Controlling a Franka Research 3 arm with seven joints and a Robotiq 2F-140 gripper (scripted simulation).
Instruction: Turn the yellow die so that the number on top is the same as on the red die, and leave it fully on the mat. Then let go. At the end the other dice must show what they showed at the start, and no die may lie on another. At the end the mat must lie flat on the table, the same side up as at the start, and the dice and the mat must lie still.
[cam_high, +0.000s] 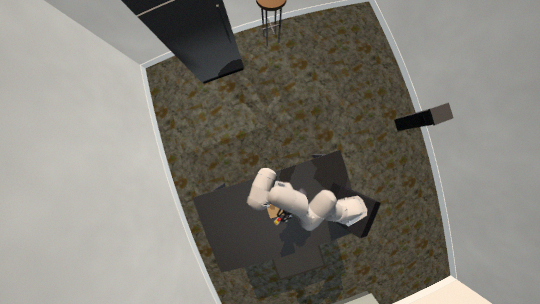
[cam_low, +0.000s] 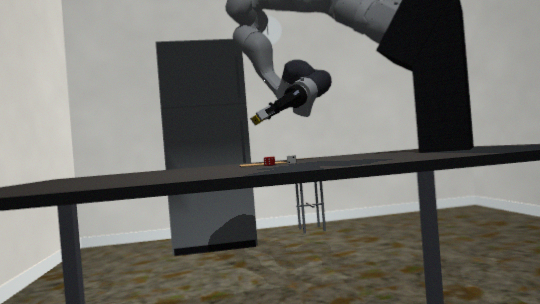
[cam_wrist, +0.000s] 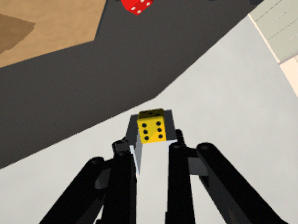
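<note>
The tan mat lies 150 mm below my hand, 40 mm to the right of it and 10 mm behind it. From my hand the other things lie so: white die: 140 mm below, 100 mm to the left, 20 mm behind; then red die: 140 mm below, 60 mm to the left, 20 mm ahead; then yellow die: 20 mm ahead, 10 mm to the left, 10 mm below.
</note>
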